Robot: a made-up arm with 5 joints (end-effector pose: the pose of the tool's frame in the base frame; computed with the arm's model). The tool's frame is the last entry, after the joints.
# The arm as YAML. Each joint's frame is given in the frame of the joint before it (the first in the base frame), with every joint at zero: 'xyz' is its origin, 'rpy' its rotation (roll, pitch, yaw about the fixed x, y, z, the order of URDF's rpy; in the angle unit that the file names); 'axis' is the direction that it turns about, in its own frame. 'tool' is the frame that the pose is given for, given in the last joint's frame.
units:
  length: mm
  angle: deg
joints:
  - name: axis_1
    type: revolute
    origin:
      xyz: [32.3, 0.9, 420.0]
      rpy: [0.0, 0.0, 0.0]
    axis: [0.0, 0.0, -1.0]
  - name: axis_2
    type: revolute
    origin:
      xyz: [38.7, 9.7, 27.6]
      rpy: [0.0, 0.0, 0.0]
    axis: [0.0, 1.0, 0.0]
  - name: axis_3
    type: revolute
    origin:
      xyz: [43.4, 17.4, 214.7]
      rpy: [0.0, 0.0, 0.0]
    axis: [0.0, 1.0, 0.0]
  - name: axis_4
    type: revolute
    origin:
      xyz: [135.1, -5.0, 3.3]
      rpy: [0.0, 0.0, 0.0]
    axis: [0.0, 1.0, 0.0]
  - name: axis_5
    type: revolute
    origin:
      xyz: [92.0, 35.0, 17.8]
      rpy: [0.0, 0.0, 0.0]
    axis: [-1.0, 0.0, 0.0]
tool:
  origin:
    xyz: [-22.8, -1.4, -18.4]
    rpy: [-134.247, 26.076, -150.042]
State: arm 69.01 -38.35 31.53 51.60 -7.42
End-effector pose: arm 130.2 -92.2 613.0 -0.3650 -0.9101 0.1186 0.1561
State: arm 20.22 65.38 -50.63 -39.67 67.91
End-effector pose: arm 459.9 -114.5 506.6 -0.0269 0.5276 -0.8377 0.1383
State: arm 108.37 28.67 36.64 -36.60 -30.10
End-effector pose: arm -0.6 -304.8 461.6 0.7575 0.6454 -0.0981 0.0065
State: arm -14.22 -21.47 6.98 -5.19 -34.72
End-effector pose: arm 205.0 113.2 725.4 -0.1528 0.8600 0.0196 0.4865
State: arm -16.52 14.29 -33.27 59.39 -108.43
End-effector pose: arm 325.0 165.9 664.1 -0.2105 -0.8667 -0.4487 0.0562
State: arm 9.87 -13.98 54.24 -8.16 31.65
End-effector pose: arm 231.7 13.2 547.3 0.2936 -0.8376 0.4605 0.0153
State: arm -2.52 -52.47 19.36 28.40 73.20
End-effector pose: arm 104.6 43.2 708.8 -0.2754 0.5156 -0.7886 0.1909
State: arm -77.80 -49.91 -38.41 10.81 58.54
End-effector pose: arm -26.7 -79.6 823.8 -0.0533 0.4302 -0.2255 0.8725
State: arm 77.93 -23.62 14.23 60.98 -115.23
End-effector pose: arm 144.2 -166.7 647.9 0.8159 0.3563 0.3919 0.2320
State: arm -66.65 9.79 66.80 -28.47 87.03
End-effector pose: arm 81.0 211.1 481.8 -0.7659 0.0229 -0.5723 0.2922
